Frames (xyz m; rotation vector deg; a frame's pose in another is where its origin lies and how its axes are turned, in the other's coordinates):
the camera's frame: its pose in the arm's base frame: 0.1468 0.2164 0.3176 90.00 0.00 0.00
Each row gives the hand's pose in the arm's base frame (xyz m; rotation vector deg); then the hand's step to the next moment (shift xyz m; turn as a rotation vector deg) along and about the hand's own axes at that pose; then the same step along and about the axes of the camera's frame.
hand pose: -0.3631 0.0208 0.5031 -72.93 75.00 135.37
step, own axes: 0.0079 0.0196 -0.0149 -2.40 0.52 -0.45
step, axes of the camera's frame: -0.0057 0.0026 0.0251 1.52 1.98 0.06
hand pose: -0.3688 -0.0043 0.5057 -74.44 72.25 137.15
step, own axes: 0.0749 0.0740 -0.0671 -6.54 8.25 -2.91
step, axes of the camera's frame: -0.0391 -0.0295 0.1148 1.96 9.08 5.75
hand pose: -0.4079 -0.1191 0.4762 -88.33 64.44 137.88
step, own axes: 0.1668 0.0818 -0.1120 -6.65 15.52 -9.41
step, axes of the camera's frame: -0.0319 -0.1170 0.1799 3.88 11.59 14.97
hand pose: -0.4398 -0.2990 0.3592 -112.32 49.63 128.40
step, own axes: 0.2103 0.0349 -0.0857 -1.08 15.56 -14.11
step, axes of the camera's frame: 0.0219 -0.1851 0.1343 6.99 6.24 18.83
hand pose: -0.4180 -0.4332 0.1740 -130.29 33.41 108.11
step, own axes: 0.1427 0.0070 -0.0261 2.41 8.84 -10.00
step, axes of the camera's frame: 0.0418 -0.1315 0.0453 6.23 1.04 12.00
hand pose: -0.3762 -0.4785 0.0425 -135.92 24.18 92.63
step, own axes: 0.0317 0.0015 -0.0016 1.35 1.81 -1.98
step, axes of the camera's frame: 0.0118 -0.0290 0.0052 1.51 -0.61 2.52
